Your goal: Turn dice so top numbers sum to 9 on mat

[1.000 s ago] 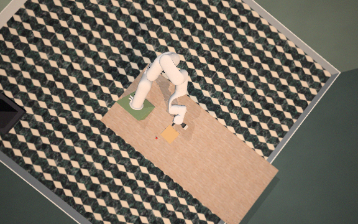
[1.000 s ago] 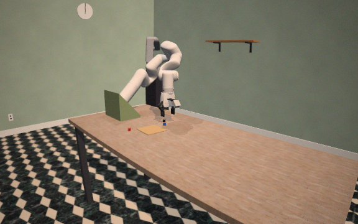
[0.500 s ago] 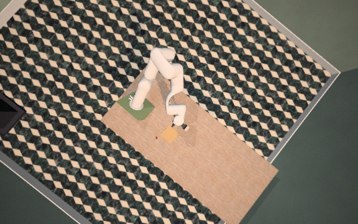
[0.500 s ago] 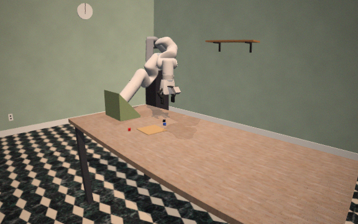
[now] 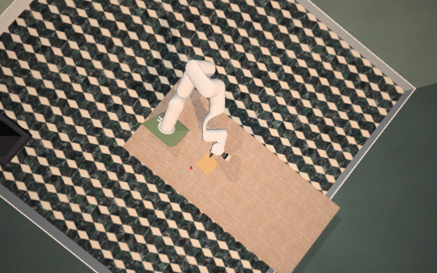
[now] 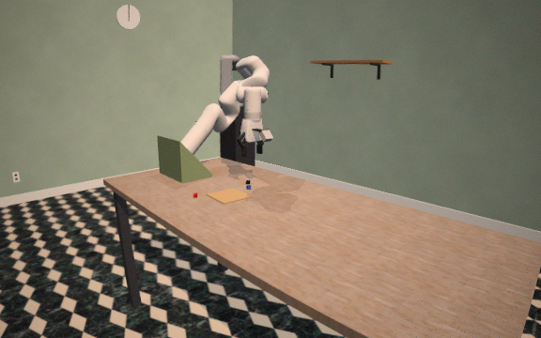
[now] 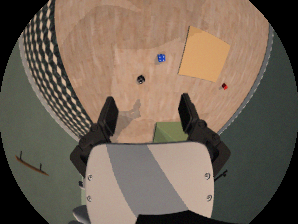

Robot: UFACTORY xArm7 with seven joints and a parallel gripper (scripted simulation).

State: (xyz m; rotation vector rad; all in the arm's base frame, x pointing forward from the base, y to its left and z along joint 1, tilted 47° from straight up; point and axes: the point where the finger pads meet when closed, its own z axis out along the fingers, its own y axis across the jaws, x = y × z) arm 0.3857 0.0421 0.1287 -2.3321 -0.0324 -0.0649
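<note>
Now: the blue die 2 cm ahead of my hand, 3 cm to the right of it and 15 cm below it. Also, from my hand: black die 5 cm behind, 2 cm to the left, 15 cm below; then tan mat 3 cm ahead, 16 cm to the right, 15 cm below; then red die 5 cm behind, 27 cm to the right, 15 cm below.
</note>
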